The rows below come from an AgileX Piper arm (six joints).
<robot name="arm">
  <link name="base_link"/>
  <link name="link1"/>
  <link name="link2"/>
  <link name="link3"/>
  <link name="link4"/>
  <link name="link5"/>
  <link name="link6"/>
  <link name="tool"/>
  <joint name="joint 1" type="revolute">
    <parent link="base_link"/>
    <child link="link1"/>
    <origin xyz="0 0 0.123"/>
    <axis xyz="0 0 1"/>
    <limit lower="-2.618" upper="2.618"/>
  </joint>
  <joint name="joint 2" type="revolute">
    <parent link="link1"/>
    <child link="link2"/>
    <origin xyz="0 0 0"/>
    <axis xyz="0 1 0"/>
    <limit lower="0" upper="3.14"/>
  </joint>
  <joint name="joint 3" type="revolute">
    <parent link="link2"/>
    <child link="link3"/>
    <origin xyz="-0.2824 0 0.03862"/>
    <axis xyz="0 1 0"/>
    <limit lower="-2.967" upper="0"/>
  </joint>
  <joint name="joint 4" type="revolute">
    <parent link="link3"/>
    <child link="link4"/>
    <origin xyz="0.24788 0 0.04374"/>
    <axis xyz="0.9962 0 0.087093"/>
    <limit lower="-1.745" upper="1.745"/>
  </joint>
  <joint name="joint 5" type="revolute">
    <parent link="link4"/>
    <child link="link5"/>
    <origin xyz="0 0 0"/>
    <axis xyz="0 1 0"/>
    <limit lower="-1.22" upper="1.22"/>
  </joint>
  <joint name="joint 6" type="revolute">
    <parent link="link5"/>
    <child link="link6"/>
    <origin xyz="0.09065 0 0.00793"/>
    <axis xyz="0.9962 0 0.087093"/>
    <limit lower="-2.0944" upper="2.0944"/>
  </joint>
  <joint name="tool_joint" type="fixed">
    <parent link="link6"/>
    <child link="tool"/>
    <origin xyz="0 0 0" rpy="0 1.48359 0"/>
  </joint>
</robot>
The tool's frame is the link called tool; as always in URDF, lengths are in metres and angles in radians.
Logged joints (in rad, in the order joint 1, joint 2, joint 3, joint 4, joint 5, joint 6), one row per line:
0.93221, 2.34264, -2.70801, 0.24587, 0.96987, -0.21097
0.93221, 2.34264, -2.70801, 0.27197, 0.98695, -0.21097
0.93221, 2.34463, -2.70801, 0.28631, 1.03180, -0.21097
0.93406, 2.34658, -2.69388, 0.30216, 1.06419, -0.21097
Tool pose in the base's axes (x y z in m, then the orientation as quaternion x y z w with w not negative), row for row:
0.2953, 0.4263, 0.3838, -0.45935, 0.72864, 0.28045, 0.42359
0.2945, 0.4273, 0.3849, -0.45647, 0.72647, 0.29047, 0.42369
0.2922, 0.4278, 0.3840, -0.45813, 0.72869, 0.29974, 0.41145
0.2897, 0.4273, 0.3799, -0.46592, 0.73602, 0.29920, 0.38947
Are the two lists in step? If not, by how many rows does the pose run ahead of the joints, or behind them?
The pose runs 1 row behind the joints: the pose in row i belongs to the joints in row i - 1.
